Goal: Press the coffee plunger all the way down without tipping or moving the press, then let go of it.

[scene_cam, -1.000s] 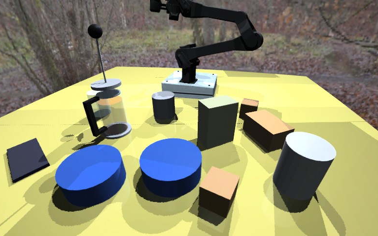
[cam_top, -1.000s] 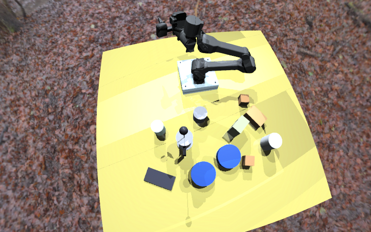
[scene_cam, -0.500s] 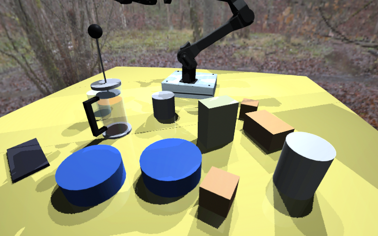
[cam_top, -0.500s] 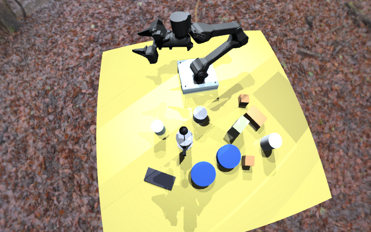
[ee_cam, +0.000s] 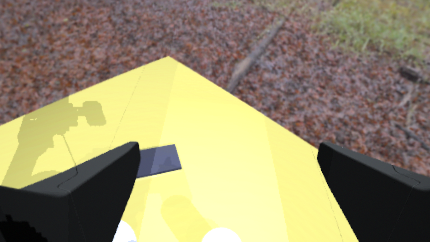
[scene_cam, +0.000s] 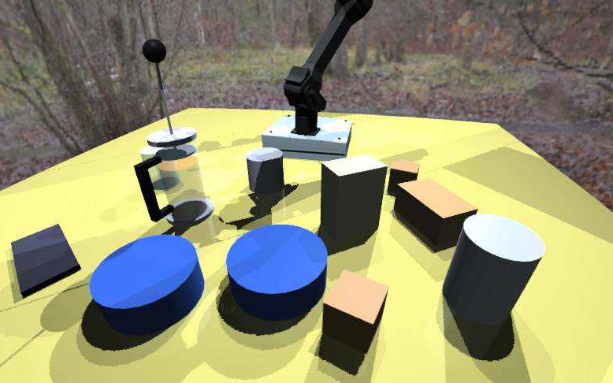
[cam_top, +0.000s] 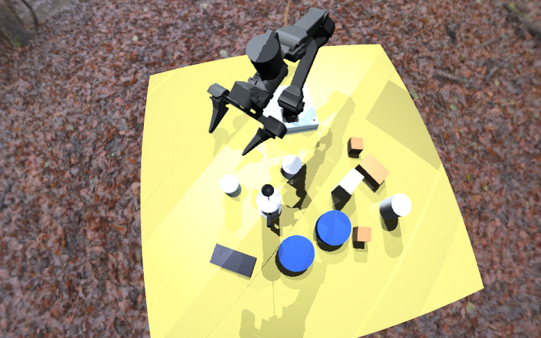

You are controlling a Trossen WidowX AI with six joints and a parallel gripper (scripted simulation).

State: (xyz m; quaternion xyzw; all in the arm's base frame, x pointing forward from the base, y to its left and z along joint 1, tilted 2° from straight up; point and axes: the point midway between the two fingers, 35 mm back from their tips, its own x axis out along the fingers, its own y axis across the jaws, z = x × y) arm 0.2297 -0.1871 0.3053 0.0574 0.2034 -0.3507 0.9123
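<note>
Right now the coffee press is 230 mm below my gripper tip, 110 mm ahead of it and 80 mm to the left of it. Round my gripper tip: dark flat slab (350 mm below, 260 mm ahead, 70 mm to the right).
</note>
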